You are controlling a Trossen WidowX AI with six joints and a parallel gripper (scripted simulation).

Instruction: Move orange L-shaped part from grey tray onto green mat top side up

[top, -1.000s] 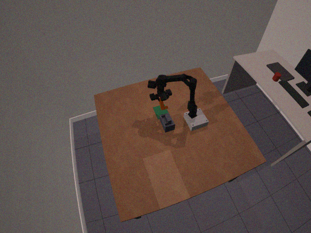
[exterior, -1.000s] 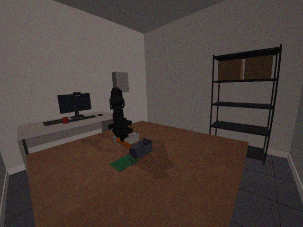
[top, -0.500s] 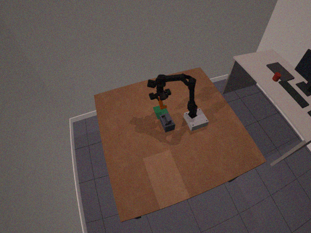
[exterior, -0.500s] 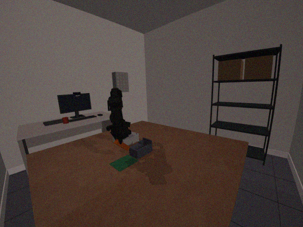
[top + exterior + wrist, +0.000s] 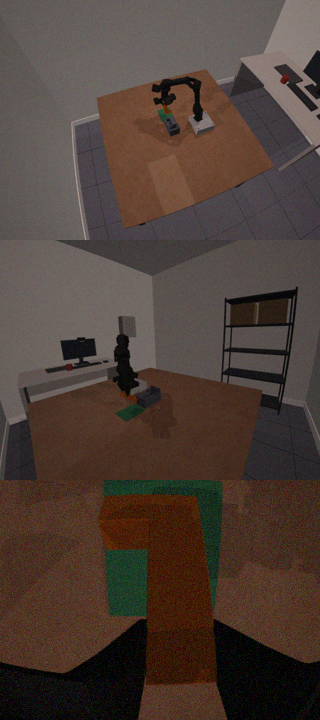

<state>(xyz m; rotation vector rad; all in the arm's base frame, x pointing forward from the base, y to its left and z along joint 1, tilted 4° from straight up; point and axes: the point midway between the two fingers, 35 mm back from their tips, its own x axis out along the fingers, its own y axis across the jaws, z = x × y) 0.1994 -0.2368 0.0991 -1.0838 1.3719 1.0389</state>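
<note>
Now: the green mat 20 mm to the left of my gripper tip and 140 mm below it. Round my gripper tip: orange L-shaped part 10 mm behind, 30 mm to the left, 30 mm below.
</note>
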